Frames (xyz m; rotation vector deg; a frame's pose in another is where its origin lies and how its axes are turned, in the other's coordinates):
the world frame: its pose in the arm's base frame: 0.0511 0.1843 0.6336 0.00 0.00 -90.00
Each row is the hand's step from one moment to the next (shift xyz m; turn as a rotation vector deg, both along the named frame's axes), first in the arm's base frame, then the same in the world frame.
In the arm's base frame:
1: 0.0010 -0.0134 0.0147 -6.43 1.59 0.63
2: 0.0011 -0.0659 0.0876 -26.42 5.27 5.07
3: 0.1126 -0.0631 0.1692 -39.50 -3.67 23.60
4: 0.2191 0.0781 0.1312 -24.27 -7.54 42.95
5: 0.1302 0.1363 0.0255 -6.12 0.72 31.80
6: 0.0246 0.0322 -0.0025 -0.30 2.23 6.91
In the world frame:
1: 0.0134 0.0010 0.0147 -1.59 -6.43 0.63
2: 0.0659 0.0011 0.0876 -5.27 -26.42 5.07
3: 0.0631 0.1126 0.1692 3.67 -39.50 23.60
4: -0.0781 0.2191 0.1312 7.54 -24.27 42.95
5: -0.1363 0.1302 0.0255 -0.72 -6.12 31.80
6: -0.0322 0.0246 -0.0025 -2.23 -0.30 6.91

